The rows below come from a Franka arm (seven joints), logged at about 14 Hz.
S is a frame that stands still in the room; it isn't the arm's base.
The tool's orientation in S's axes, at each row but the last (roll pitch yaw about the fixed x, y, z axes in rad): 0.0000, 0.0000, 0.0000; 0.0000, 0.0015, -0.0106; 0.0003, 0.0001, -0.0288; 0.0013, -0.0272, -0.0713; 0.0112, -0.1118, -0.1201; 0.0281, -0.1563, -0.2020; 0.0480, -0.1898, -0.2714; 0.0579, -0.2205, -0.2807; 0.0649, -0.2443, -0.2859; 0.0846, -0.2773, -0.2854; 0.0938, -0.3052, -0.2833; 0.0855, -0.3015, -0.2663; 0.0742, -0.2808, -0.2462
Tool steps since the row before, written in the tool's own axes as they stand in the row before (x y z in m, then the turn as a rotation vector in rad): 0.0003, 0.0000, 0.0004, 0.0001, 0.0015, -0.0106; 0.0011, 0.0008, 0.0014, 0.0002, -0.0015, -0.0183; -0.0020, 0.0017, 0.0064, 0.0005, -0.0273, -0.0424; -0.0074, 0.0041, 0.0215, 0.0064, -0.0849, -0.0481; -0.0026, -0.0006, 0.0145, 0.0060, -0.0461, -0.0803; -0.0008, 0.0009, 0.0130, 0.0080, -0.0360, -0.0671; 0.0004, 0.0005, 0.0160, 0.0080, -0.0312, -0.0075; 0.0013, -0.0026, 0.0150, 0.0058, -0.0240, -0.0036; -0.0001, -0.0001, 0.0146, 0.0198, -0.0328, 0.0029; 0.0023, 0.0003, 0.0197, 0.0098, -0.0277, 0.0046; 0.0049, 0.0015, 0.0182, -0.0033, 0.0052, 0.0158; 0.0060, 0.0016, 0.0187, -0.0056, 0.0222, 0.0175; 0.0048, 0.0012, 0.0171, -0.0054, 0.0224, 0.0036
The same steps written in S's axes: 0.0003, 0.0000, 0.0004, 0.0001, 0.0015, -0.0106; 0.0011, 0.0008, 0.0014, 0.0002, -0.0015, -0.0183; -0.0019, 0.0018, 0.0064, -0.0003, -0.0273, -0.0424; -0.0077, 0.0046, 0.0213, 0.0016, -0.0852, -0.0480; -0.0043, -0.0003, 0.0141, 0.0095, -0.0467, -0.0796; -0.0027, 0.0011, 0.0127, 0.0113, -0.0371, -0.0660; -0.0026, 0.0004, 0.0158, 0.0009, -0.0322, -0.0073; -0.0029, -0.0028, 0.0147, -0.0001, -0.0247, -0.0036; -0.0038, 0.0000, 0.0141, 0.0090, -0.0369, 0.0055; -0.0034, -0.0004, 0.0195, 0.0006, -0.0293, 0.0048; -0.0008, 0.0000, 0.0189, -0.0067, 0.0058, 0.0145; 0.0001, 0.0000, 0.0197, -0.0053, 0.0228, 0.0168; -0.0002, 0.0000, 0.0178, -0.0011, 0.0230, 0.0035
